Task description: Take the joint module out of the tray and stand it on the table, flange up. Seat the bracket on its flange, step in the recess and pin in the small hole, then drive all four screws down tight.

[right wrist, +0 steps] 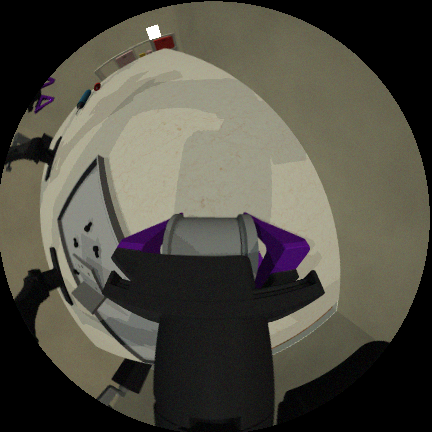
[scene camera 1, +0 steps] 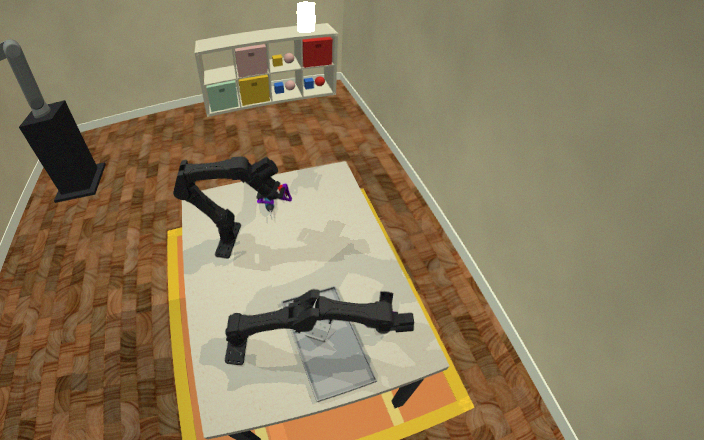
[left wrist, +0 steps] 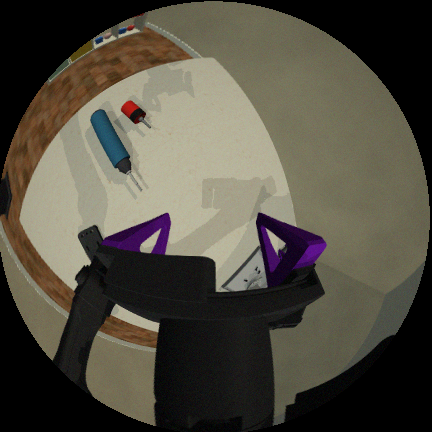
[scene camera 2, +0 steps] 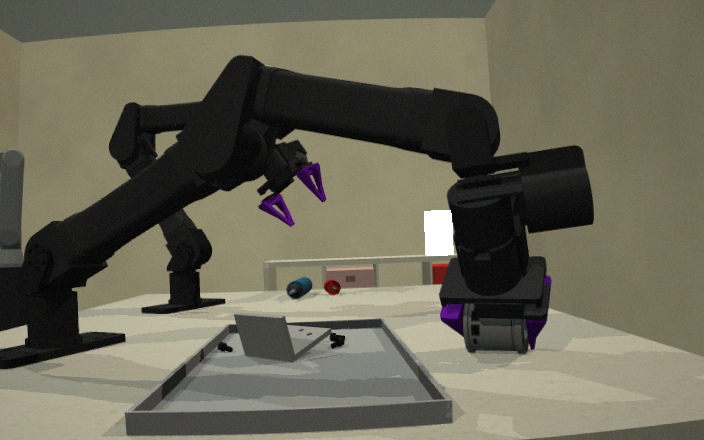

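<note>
The grey joint module is on its side, axis level, right of the tray in scene camera 2. My right gripper is shut on it across its ends, close above or touching the table; I cannot tell which. The right arm hides it in scene camera 1. The L-shaped bracket lies in the tray, one plate standing up. Black screws lie around it. My left gripper is open and empty, high above the table.
A blue screwdriver and a short red screwdriver lie at the table's far end, in front of the left gripper in its wrist view. The right arm reaches over the tray. A shelf unit stands beyond the table.
</note>
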